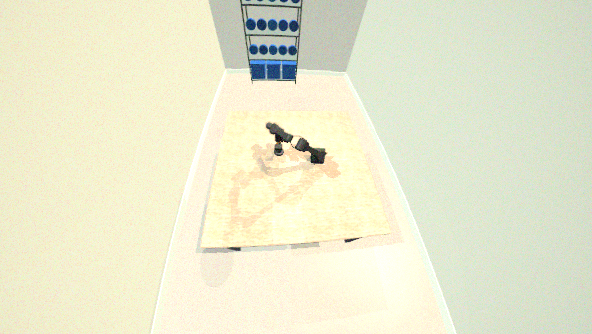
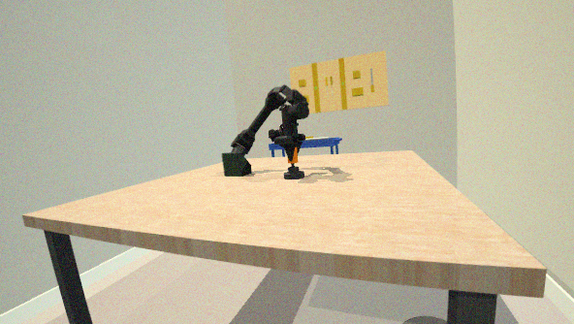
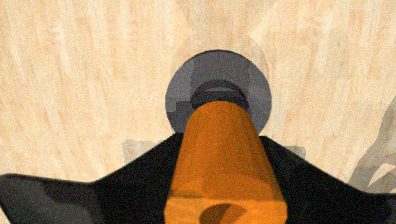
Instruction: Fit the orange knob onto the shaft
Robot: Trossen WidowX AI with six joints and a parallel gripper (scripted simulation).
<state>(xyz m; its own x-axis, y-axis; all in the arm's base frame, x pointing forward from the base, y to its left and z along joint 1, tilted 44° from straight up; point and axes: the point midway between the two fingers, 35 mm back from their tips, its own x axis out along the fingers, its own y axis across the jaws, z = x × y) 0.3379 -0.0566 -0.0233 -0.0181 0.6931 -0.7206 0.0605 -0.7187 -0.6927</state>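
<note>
Right now the orange knob is 20 mm above my gripper tip. Also, from my gripper tip: pedestal 40 mm below.
</note>
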